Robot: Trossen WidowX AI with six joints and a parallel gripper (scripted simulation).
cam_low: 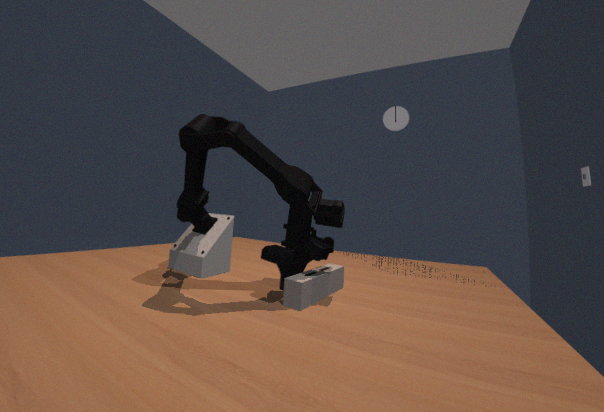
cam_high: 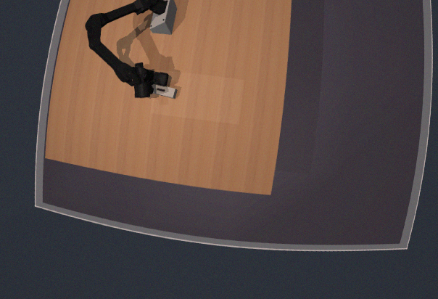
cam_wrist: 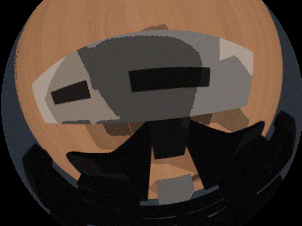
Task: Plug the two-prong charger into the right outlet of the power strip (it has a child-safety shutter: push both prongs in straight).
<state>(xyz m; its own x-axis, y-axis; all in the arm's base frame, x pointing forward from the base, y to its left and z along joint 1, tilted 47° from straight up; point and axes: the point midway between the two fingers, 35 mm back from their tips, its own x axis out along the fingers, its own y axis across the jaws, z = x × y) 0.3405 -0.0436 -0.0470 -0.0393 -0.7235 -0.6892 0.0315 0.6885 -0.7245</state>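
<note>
My gripper tip is 2 cm short of the black two-prong charger and 1 cm below it.
</note>
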